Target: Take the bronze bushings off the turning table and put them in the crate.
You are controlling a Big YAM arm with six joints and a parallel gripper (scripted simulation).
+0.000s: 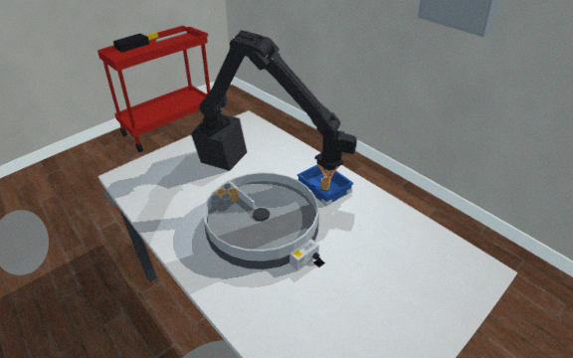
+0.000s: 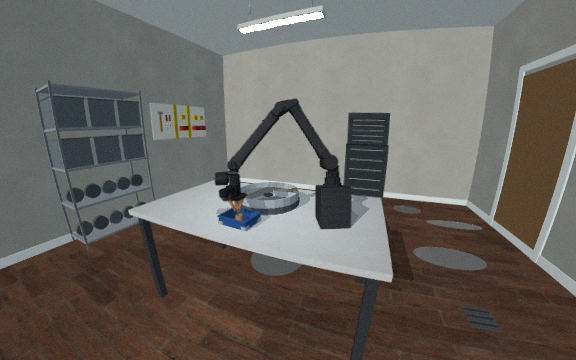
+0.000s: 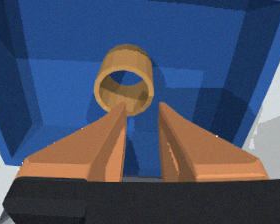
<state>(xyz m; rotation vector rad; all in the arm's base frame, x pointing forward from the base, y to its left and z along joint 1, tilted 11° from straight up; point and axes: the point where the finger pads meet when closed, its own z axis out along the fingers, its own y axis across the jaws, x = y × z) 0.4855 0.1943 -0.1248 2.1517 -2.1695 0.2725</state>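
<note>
My hand is 50 mm above the crate and 20 mm past it. Round my hand: grey turning table (330 mm to the right, 30 mm behind, 20 mm below).
</note>
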